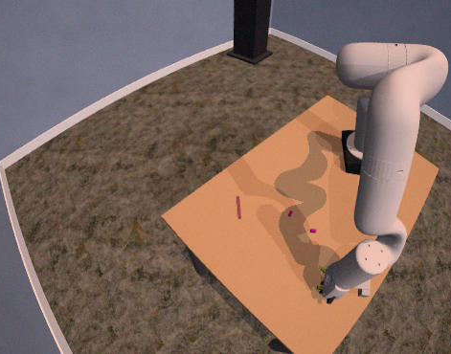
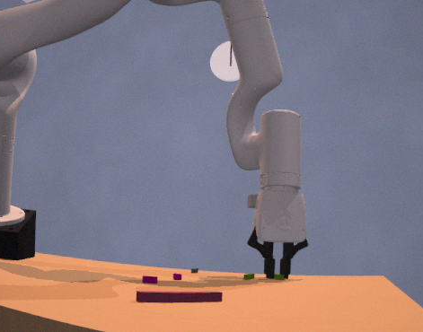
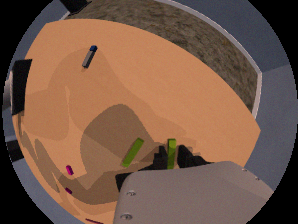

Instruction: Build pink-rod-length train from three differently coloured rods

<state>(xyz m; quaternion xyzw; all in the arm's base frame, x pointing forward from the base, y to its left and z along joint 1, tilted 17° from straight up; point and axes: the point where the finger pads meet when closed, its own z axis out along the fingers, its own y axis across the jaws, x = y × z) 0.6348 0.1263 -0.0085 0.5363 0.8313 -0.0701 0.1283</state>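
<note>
My gripper is now 190 mm past the grey rod, 80 mm to the right of it and 20 mm above it. The rest, counted from my hand: blue rod (190 mm behind, 110 mm to the left, 20 mm below); then pink rod (70 mm behind, 420 mm to the right, 20 mm below).
</note>
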